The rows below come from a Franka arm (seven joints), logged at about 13 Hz.
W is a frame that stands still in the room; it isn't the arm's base.
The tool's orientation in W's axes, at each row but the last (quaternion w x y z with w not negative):
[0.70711, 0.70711, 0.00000, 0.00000]
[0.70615, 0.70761, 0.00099, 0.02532]
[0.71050, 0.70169, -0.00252, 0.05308]
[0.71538, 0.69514, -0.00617, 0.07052]
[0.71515, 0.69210, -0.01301, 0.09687]
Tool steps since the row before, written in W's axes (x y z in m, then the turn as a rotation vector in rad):
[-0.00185, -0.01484, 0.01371, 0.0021, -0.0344, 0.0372]
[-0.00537, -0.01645, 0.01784, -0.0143, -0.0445, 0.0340]
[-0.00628, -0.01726, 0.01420, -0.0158, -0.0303, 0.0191]
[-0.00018, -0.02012, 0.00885, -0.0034, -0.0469, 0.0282]
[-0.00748, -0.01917, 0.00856, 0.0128, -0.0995, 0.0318]
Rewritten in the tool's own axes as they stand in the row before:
[-0.00185, 0.01371, 0.01484, 0.0021, 0.0372, 0.0344]
[-0.00536, 0.01806, 0.01621, -0.0148, 0.0346, 0.0439]
[-0.00638, 0.01448, 0.01699, -0.0164, 0.0200, 0.0294]
[-0.00109, 0.00834, 0.02031, -0.0047, 0.0273, 0.0473]
[-0.00834, 0.00918, 0.01852, 0.0054, 0.0271, 0.1016]

